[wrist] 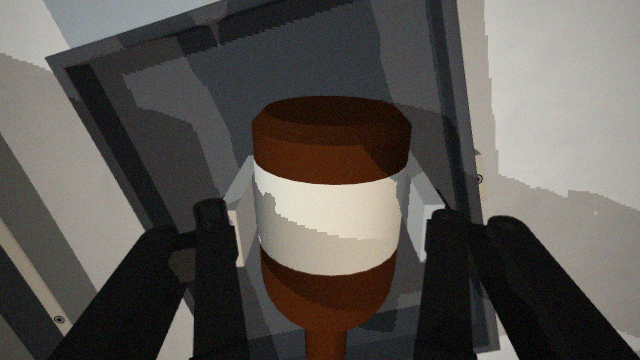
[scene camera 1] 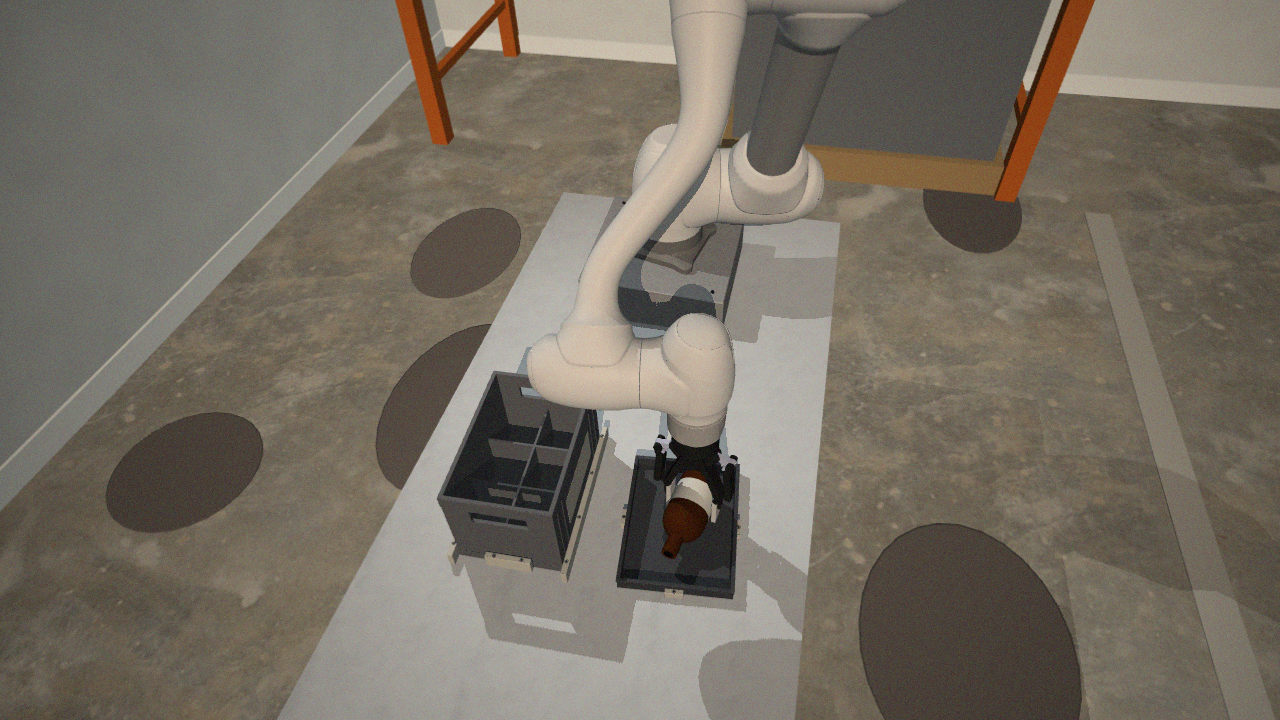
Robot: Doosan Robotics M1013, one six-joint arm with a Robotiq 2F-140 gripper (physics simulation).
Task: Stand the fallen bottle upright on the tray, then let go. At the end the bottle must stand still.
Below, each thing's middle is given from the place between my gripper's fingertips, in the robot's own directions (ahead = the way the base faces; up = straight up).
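Scene:
I find the brown bottle (scene camera 1: pixel 688 511) 20 mm above my hand, and 30 mm ahead of it.

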